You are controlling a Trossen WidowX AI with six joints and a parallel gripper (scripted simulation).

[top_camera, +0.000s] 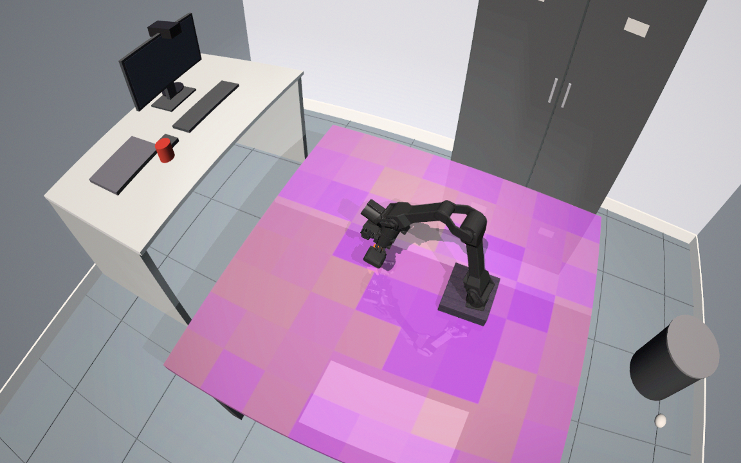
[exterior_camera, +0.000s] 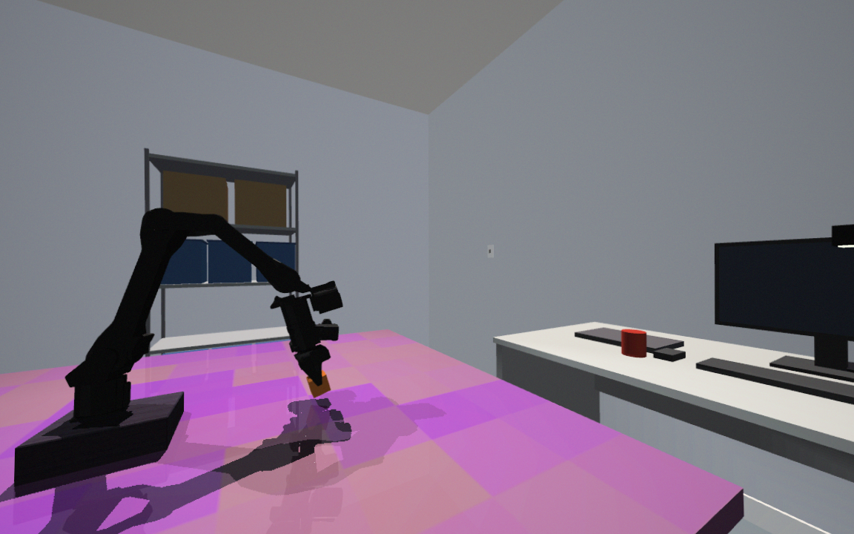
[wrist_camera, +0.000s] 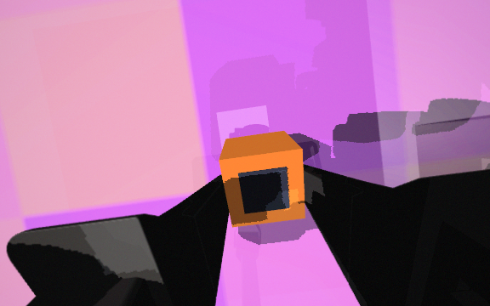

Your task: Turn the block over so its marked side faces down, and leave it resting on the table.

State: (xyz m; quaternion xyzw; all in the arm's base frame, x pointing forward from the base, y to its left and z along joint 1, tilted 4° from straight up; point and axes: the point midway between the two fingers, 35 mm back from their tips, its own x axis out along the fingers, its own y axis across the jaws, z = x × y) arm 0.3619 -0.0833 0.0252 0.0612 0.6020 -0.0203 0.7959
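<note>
Right now my gripper tip is 10 mm below the orange block.
</note>
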